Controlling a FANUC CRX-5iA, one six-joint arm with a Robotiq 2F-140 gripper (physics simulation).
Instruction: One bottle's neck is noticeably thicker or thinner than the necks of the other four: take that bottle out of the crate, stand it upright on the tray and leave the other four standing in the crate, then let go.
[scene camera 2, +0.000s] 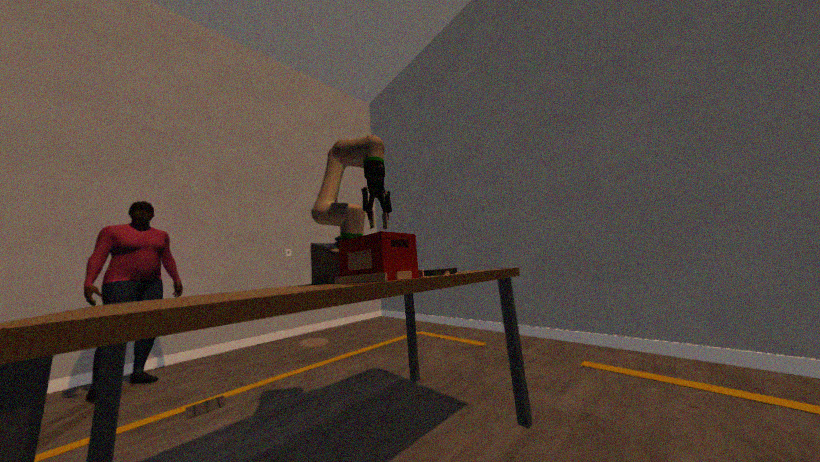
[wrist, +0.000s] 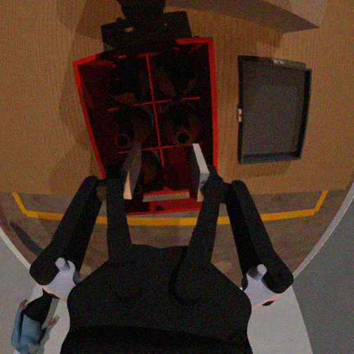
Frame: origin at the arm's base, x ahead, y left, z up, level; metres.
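Where they show: gripper, between the fingertips: (scene camera 2: 379, 228).
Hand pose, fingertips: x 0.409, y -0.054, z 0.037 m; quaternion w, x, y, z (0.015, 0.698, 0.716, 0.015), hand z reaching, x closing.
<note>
Each offset is from my fingertips to the top centre of the thing. "pt": to the spot under its first point.
The red crate {dx +0.004, dy -0.020, dz -0.045 m} (scene camera 2: 399, 258) (wrist: 215, 105) stands on the table, its dark bottles upright in its compartments. In the wrist view two bottles stand at the far end, dim in shadow; the middle row shows a left neck (wrist: 122, 140) and a right neck (wrist: 183, 137). Part of a near-left bottle (wrist: 151, 169) shows beside the left finger. The near-right compartment shows no bottle. I cannot tell which neck differs. My gripper (scene camera 2: 378, 226) (wrist: 165, 154) is partly open and empty, above the near end of the crate. The dark, shallow tray {pt dx +0.099, dy +0.241, dz -0.200 m} (scene camera 2: 440, 270) (wrist: 272, 112) holds no bottle.
The robot's base stands on a dark block (scene camera 2: 324, 265) beside the crate. The wooden table (scene camera 2: 258, 305) (wrist: 330, 125) shows around crate and tray. A person in a red top (scene camera 2: 136, 252) stands beyond the table; a person in blue (wrist: 29, 327) shows at the wrist view's lower left.
</note>
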